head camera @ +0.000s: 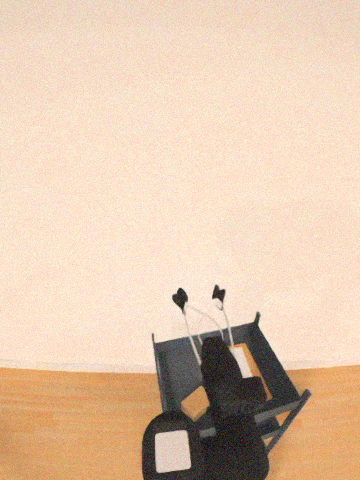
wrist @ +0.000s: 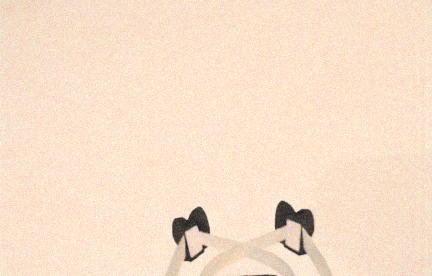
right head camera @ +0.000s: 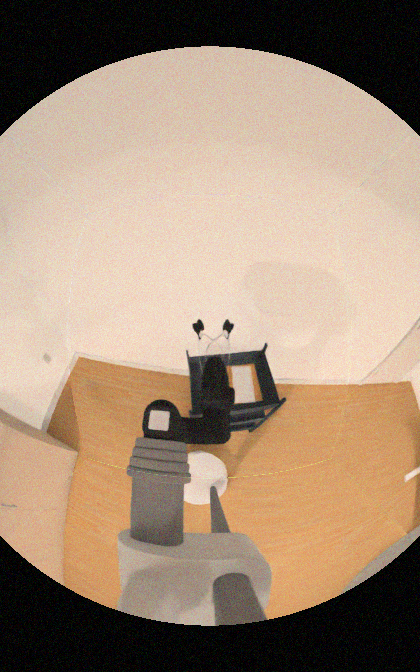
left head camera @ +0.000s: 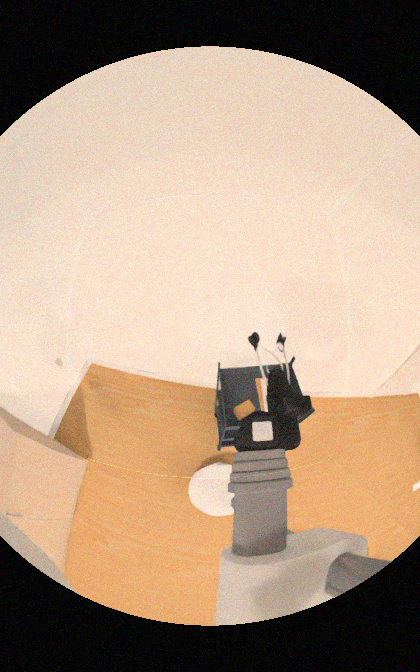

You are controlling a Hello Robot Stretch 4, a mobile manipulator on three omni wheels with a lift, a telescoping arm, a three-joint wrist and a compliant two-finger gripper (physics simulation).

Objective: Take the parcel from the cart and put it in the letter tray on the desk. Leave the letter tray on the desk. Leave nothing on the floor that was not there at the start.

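Places are measured from the robot's base along level axes (x ahead, y left, z up), in millimetres.
Where they show: gripper, fingertip midpoint: (head camera: 197, 288) (wrist: 241, 220).
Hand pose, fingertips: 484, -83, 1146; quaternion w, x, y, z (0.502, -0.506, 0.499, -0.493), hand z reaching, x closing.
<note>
After its pixels a point has its place, as x, y, z.
The parcel, a small brown box (head camera: 195, 403) @(427, -81, 685) (left head camera: 244, 409), lies on the top shelf of the dark grey cart (head camera: 272, 365) @(537, -402, 643) (left head camera: 235, 381) (right head camera: 268, 382), near its front left in the head view. The arm hides the parcel in the right head view. My gripper (head camera: 199, 297) @(484, -83, 1146) (left head camera: 267, 340) (right head camera: 213, 327) (wrist: 241, 220) @(484, -83, 1146) is open and empty, its fingers apart above the cart and pointing toward the wall. The wrist covers part of the cart's top. The letter tray and the desk cannot be made out in these views.
A flat orange-brown item with a white top (head camera: 242, 361) @(569, -290, 648) (left head camera: 259, 392) (right head camera: 243, 384) lies on the cart beside the parcel. A pale wall (head camera: 180, 150) @(919, -98, 1360) (wrist: 215, 100) @(926, -35, 1348) stands behind the cart. A light wooden piece of furniture (left head camera: 40, 480) (right head camera: 35, 475) stands at the left.
</note>
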